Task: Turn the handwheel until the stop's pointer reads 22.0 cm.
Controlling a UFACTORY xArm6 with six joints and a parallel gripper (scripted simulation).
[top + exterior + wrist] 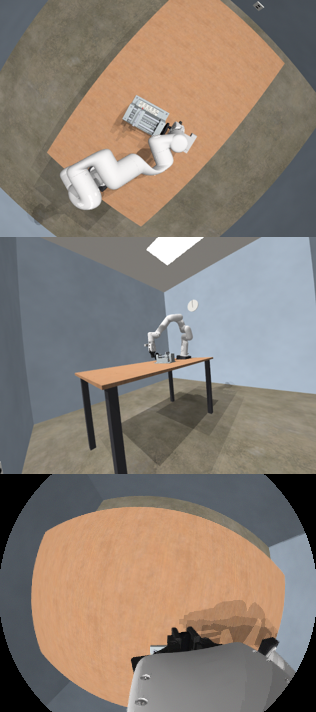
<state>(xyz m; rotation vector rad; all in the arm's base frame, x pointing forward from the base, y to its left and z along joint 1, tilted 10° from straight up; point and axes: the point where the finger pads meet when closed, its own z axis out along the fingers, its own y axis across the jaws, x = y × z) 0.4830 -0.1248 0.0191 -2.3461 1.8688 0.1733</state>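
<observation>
Now: the handwheel 20 mm to the left of my hand and 10 mm behind it.
</observation>
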